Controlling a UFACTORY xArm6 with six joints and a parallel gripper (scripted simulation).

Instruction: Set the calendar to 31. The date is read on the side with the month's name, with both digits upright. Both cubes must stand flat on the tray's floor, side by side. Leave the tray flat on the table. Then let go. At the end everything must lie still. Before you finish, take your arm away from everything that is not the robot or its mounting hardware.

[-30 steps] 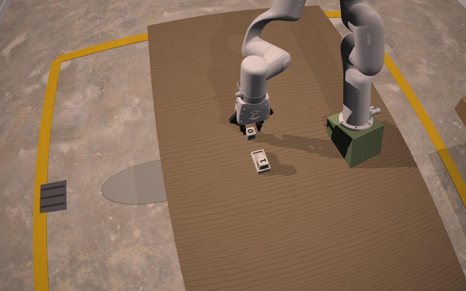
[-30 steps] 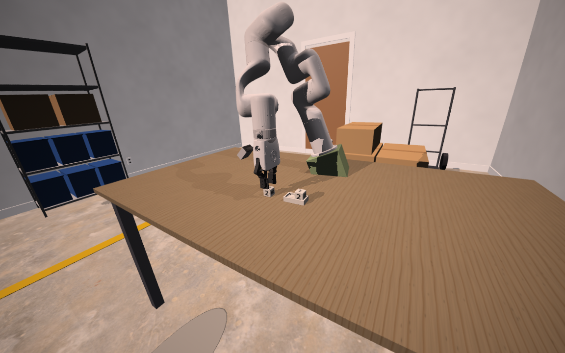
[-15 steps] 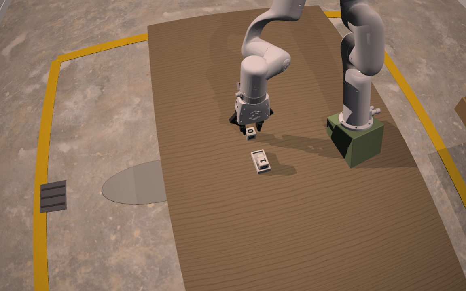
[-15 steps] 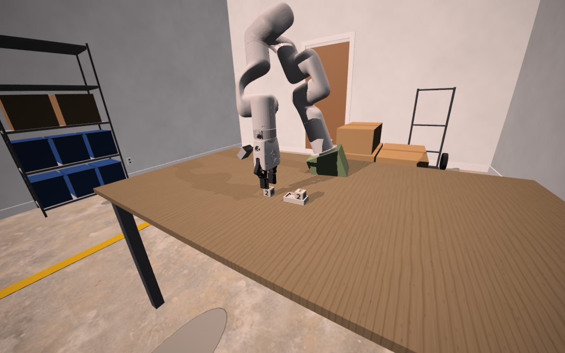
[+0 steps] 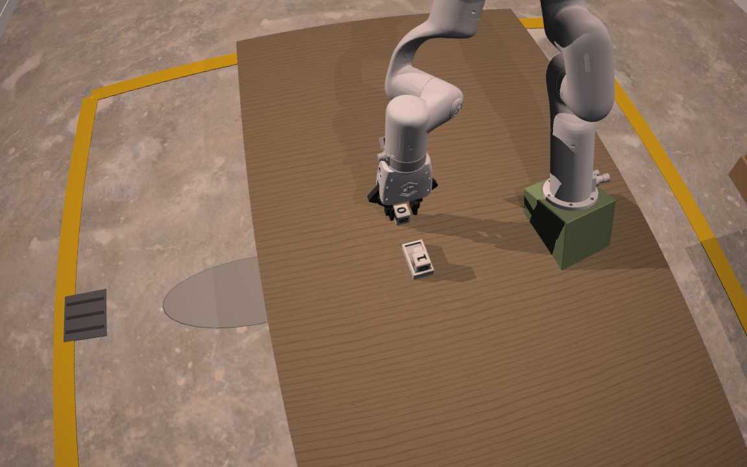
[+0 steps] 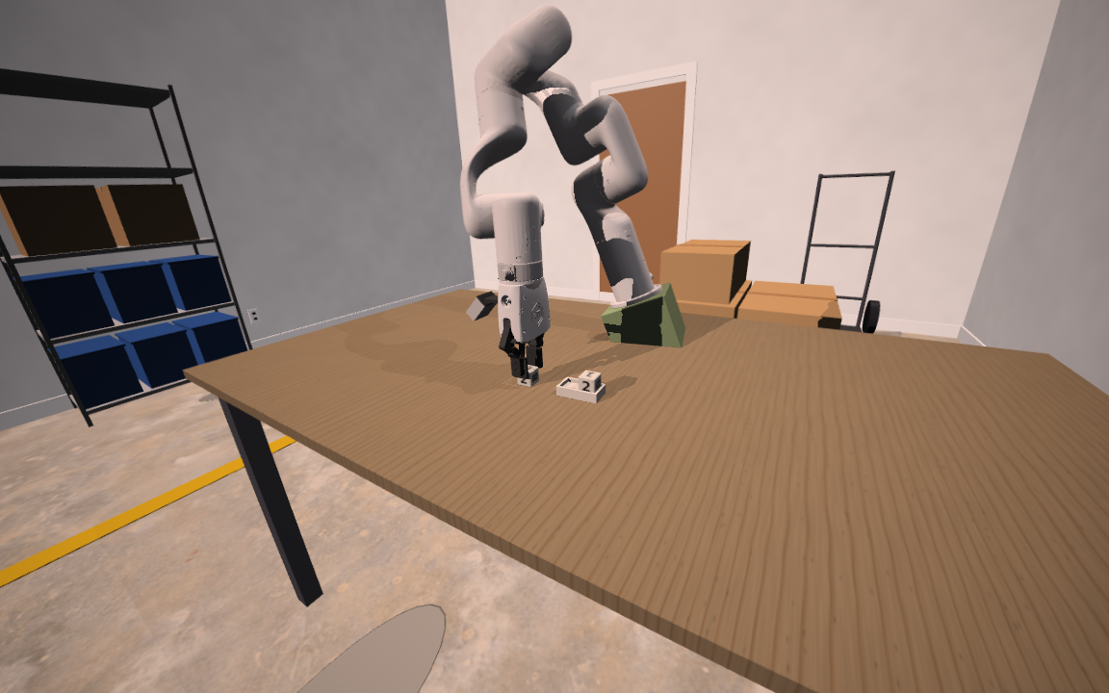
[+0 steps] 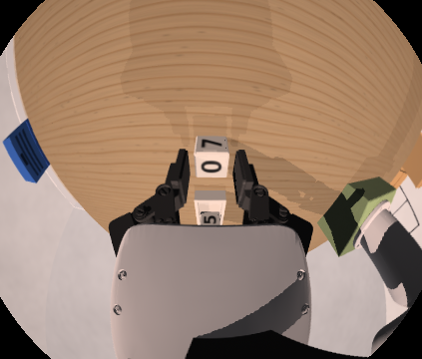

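The cube is 120 mm to the left of my hand and 20 mm below it. The rest, counted from my hand: tray 110 mm to the left, 30 mm below.
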